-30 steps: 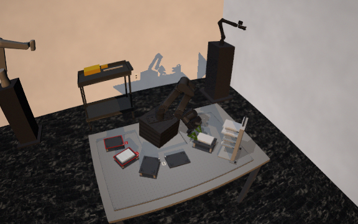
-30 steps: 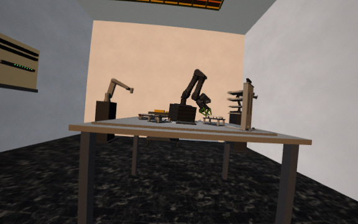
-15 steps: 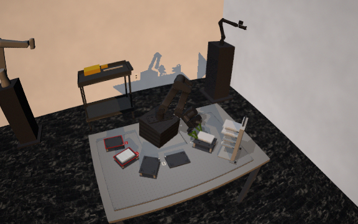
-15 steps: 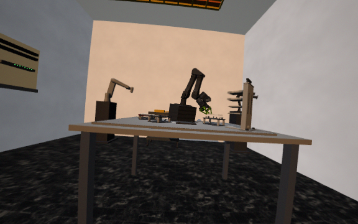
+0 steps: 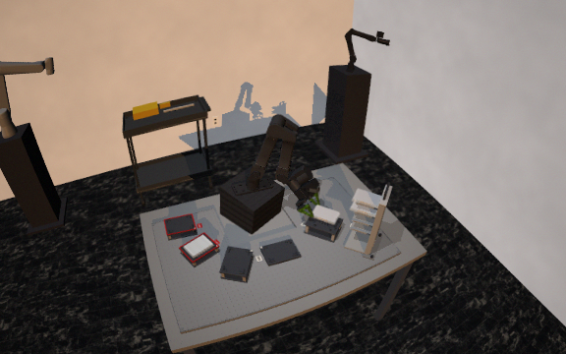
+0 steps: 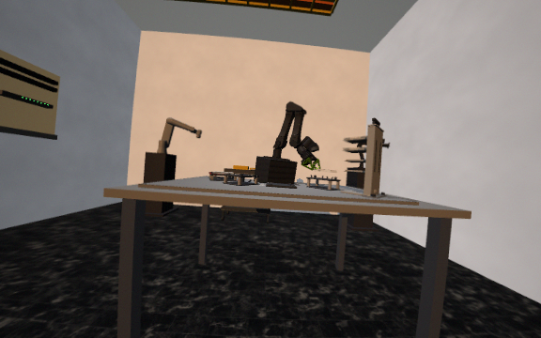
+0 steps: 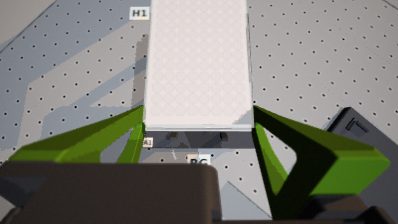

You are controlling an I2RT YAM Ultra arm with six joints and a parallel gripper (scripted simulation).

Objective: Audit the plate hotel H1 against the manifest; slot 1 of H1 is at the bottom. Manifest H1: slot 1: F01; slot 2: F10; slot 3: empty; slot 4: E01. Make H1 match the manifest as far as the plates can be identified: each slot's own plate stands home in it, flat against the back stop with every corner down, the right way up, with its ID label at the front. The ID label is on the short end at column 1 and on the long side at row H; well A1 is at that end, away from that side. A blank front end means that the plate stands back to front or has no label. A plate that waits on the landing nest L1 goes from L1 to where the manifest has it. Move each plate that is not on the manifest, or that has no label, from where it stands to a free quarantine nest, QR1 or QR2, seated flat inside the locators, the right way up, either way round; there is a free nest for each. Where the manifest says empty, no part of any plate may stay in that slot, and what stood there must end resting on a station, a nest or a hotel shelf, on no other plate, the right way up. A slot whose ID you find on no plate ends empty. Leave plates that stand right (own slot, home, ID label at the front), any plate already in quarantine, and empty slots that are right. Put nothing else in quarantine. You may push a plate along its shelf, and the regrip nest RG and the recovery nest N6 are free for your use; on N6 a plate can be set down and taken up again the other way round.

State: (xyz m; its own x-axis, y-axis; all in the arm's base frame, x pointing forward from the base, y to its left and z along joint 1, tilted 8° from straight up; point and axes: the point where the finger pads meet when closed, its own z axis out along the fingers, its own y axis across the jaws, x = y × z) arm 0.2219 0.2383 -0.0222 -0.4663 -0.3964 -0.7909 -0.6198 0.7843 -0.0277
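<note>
Now: the white plate 40 mm ahead of my hand and 30 mm to the left of it. From my hand the other things lie so: A1 mark 50 mm below, 50 mm behind, 30 mm to the left; then dark regrip nest 60 mm below, 40 mm ahead, 30 mm to the left; then RG tag 110 mm below, 40 mm behind, 30 mm to the right.
</note>
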